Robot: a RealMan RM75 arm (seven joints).
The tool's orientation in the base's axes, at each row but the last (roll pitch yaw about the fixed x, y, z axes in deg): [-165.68 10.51 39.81]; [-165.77 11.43 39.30]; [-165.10 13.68 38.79]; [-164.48 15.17 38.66]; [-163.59 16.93 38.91]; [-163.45 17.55 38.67]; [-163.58 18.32 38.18]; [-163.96 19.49 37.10]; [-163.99 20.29 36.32]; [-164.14 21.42 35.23]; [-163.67 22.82 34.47]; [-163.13 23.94 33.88]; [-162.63 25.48 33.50]
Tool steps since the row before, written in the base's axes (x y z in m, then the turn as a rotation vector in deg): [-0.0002 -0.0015 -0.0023 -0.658 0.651 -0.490]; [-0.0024 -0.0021 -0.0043 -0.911 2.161 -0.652]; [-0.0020 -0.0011 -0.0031 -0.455 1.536 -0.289]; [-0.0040 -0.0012 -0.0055 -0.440 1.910 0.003]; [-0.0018 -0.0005 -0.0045 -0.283 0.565 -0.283]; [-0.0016 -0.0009 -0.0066 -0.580 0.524 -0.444]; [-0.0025 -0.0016 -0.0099 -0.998 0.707 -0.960]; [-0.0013 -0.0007 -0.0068 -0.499 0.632 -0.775]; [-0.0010 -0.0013 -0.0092 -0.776 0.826 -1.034]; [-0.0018 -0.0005 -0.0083 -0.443 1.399 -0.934]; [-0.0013 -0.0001 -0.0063 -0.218 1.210 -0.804]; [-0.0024 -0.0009 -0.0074 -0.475 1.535 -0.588]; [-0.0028 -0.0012 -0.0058 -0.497 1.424 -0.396]
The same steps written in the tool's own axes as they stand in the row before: [-0.0007 0.0016 0.0021 0.002 -0.770 0.710]; [-0.0023 0.0013 0.0047 0.780 -2.056 1.045]; [-0.0015 0.0005 0.0035 0.659 -1.397 0.514]; [-0.0023 0.0002 0.0065 0.819 -1.762 0.256]; [-0.0003 0.0006 0.0048 0.211 -0.527 0.397]; [0.0003 0.0017 0.0066 0.014 -0.608 0.662]; [0.0003 0.0026 0.0100 -0.028 -0.836 1.310]; [0.0009 0.0017 0.0067 0.243 -0.570 0.930]; [0.0017 0.0030 0.0087 0.231 -0.801 1.288]; [0.0014 0.0017 0.0082 0.756 -1.152 1.062]; [0.0014 0.0011 0.0062 0.777 -0.922 0.838]; [0.0007 0.0017 0.0076 0.660 -1.371 0.782]; [-0.0002 0.0014 0.0064 0.506 -1.336 0.625]
